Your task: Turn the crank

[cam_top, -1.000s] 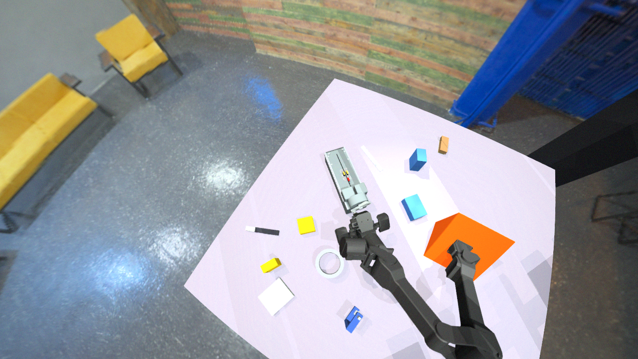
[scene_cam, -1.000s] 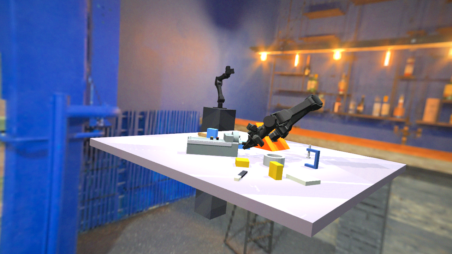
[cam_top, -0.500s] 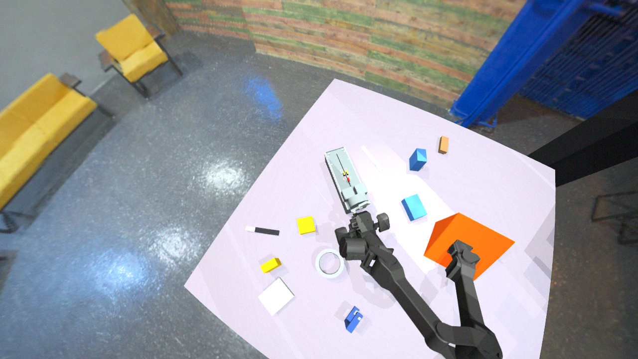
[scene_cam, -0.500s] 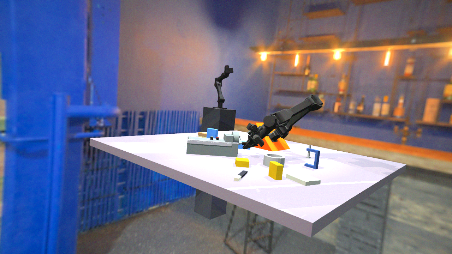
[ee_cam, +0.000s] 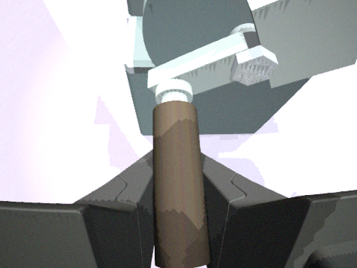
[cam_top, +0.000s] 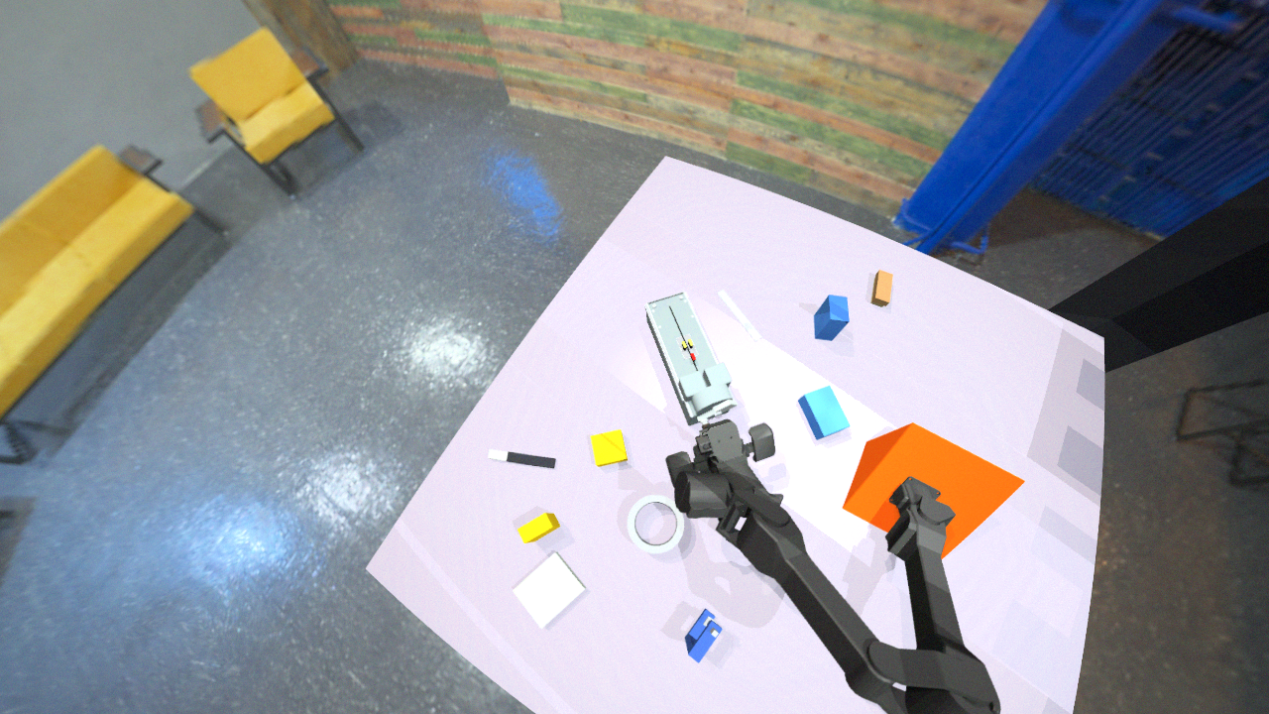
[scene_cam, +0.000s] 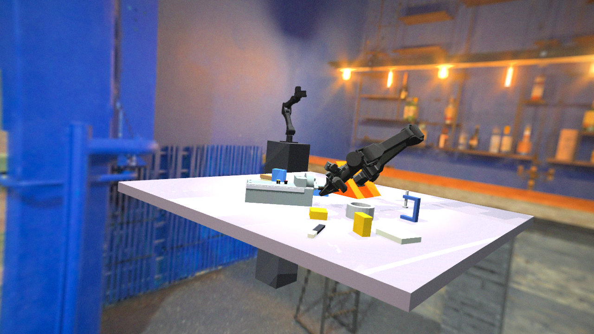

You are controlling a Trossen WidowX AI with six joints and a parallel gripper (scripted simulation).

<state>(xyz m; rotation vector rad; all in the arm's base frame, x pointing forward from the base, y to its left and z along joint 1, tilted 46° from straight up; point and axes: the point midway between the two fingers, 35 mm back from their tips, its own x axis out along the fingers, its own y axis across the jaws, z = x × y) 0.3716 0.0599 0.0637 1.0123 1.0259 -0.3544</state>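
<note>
Right now the brown crank handle is 1 cm behind my gripper tip, 1 cm to the left of it and 3 cm above it. Round my gripper tip: metal strip (6 cm ahead, 29 cm to the right, 4 cm below); then blue clamp (16 cm behind, 31 cm to the left, 1 cm above); then red pointer (9 cm ahead, 11 cm to the right, 4 cm above).
</note>
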